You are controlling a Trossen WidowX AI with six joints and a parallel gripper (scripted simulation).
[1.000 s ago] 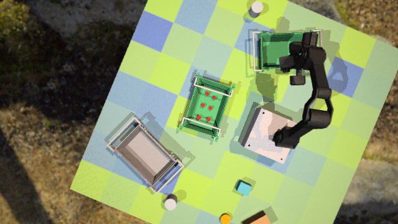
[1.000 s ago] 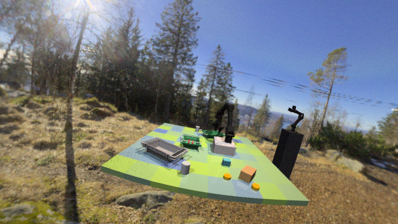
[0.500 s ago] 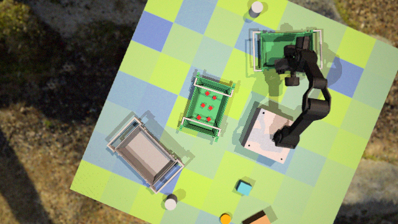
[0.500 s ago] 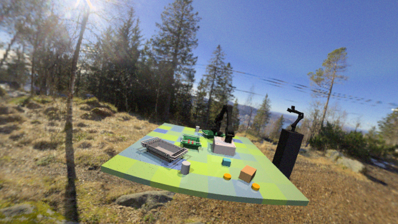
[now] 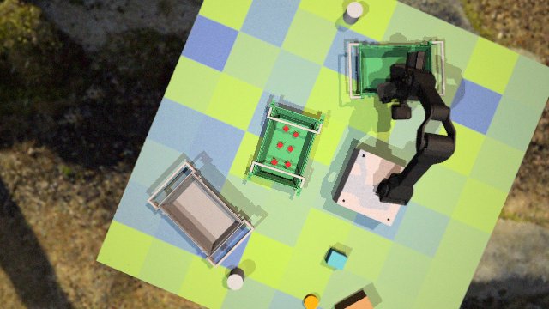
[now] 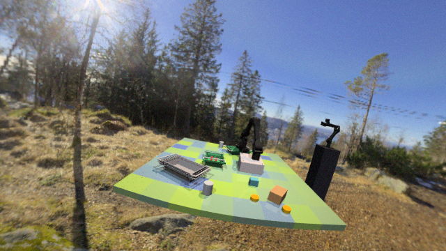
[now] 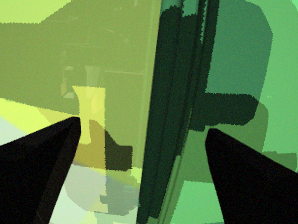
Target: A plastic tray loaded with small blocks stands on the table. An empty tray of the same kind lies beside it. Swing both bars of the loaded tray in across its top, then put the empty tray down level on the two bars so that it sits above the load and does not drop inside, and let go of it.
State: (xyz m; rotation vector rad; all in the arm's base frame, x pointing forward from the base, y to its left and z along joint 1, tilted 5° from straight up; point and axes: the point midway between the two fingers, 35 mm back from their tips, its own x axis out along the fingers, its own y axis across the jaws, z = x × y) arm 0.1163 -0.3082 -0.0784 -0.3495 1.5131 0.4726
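Now: gripper tip 7 cm to the left of the green tray, 4 cm short of it and 3 cm below it. Also, from my gripper tip: brown cube 74 cm to the left, 24 cm behind, 2 cm above; teal cube 61 cm to the left, 10 cm behind, 1 cm above.
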